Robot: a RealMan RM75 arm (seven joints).
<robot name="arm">
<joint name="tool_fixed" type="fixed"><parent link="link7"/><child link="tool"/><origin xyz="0 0 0" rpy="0 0 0"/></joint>
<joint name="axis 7" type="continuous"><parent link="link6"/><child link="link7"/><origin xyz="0 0 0.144" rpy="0 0 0"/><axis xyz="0 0 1"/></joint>
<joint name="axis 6" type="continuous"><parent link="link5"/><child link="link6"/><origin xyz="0 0 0" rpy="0 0 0"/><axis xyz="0 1 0"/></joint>
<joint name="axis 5" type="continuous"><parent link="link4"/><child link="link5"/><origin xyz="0 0 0.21" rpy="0 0 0"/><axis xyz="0 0 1"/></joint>
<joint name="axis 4" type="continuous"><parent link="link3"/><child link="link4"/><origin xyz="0 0 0" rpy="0 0 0"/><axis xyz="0 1 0"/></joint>
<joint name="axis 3" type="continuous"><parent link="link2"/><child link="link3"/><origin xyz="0 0 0.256" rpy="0 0 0"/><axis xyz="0 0 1"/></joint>
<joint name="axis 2" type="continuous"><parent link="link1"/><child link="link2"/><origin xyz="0 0 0" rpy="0 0 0"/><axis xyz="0 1 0"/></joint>
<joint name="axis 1" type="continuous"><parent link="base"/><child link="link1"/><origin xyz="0 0 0.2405" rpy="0 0 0"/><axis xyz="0 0 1"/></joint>
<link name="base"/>
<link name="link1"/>
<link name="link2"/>
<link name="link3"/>
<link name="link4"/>
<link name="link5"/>
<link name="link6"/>
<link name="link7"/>
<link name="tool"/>
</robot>
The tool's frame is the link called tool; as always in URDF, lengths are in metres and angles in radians. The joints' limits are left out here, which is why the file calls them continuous.
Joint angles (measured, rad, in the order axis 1, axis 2, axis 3, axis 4, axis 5, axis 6, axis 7), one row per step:
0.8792, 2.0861, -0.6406, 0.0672, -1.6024, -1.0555, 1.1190
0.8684, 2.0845, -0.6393, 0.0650, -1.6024, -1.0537, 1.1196
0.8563, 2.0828, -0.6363, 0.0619, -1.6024, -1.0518, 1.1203
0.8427, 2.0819, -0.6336, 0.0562, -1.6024, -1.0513, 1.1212
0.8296, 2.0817, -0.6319, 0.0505, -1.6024, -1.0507, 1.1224
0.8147, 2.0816, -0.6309, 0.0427, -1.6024, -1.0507, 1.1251
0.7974, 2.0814, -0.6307, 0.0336, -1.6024, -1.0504, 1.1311
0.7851, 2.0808, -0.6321, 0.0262, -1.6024, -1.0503, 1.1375
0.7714, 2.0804, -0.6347, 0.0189, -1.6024, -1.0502, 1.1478
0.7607, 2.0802, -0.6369, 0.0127, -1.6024, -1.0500, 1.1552
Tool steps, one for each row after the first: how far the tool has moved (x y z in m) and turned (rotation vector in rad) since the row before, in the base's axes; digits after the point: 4 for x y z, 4 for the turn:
0.0045, -0.0011, 0.0011, 0.0038, -0.0018, -0.0119
0.0049, -0.0010, 0.0015, 0.0055, -0.0011, -0.0137
0.0051, -0.0012, 0.0016, 0.0065, -0.0005, -0.0130
0.0048, -0.0014, 0.0013, 0.0053, -0.0007, -0.0123
0.0053, -0.0016, 0.0016, 0.0058, -0.0005, -0.0133
0.0062, -0.0020, 0.0018, 0.0052, 0.0001, -0.0172
0.0045, -0.0014, 0.0016, 0.0030, -0.0003, -0.0125
0.0050, -0.0019, 0.0014, 0.0007, 0.0015, -0.0161
0.0039, -0.0015, 0.0011, 0.0010, 0.0005, -0.0119

